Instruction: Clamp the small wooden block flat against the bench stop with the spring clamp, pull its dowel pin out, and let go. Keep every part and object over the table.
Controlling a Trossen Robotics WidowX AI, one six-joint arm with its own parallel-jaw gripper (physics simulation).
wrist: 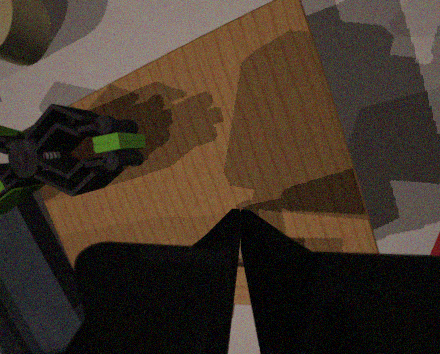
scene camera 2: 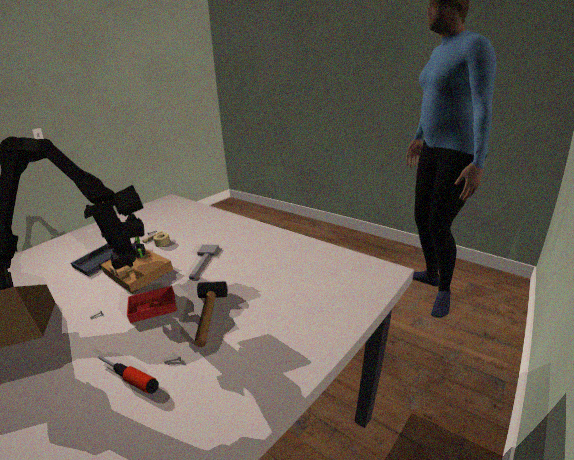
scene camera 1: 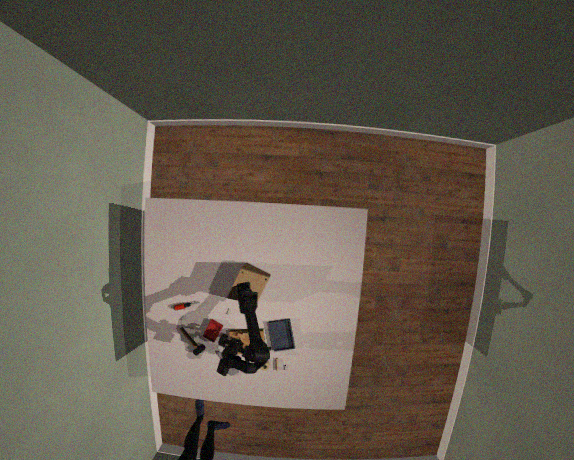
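Pixels of known places: gripper, fingertip midpoint: [wrist: 239, 217] [scene camera 2: 131, 265] [scene camera 1: 240, 340]; arm's base at its link origin: [scene camera 1: 243, 288].
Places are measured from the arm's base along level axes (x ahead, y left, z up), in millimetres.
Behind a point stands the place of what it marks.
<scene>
My gripper [scene camera 2: 122, 264] {y -38, x 348, z -76 mm} [wrist: 239, 217] {y -38, x 348, z -76 mm} is shut and empty, its fingertips together low over the wooden bench board [scene camera 2: 155, 267] {y -89, x 400, z -89 mm} [wrist: 200, 75] {y -35, x 428, z -89 mm}. A strip of wood at the board's near edge shows between and below the fingers in the wrist view; the small block, its dowel pin and the bench stop are mostly hidden by the fingers, and I cannot tell their contact. The black spring clamp [wrist: 22, 157] {y 72, x 410, z -64 mm} with green parts is at the board's left side in the wrist view, apart from the fingers, a green pad between its jaws. Its green parts also show behind the gripper in scene camera 2.
A blue-grey tray [scene camera 1: 281, 334] {y 200, x 317, z -118 mm} [wrist: 25, 270] {y 193, x 323, z -118 mm} adjoins the board. A red bin [scene camera 1: 213, 330] {y -211, x 320, z -118 mm} [scene camera 2: 151, 304] {y -199, x 319, z -118 mm}, mallet [scene camera 1: 192, 340] {y -339, x 389, z -99 mm} [scene camera 2: 205, 317] {y -377, x 369, z -95 mm}, metal hammer [scene camera 2: 201, 266] {y -160, x 513, z -116 mm}, tape roll [scene camera 2: 161, 239] {y 81, x 513, z -94 mm}, screwdriver [scene camera 1: 180, 306] {y -401, x 171, z -92 mm} [scene camera 2: 137, 377] {y -417, x 177, z -91 mm} and large box [scene camera 2: 22, 315] {y -76, x 32, z -46 mm} are on the table. A person [scene camera 2: 452, 95] stands beyond it.
</scene>
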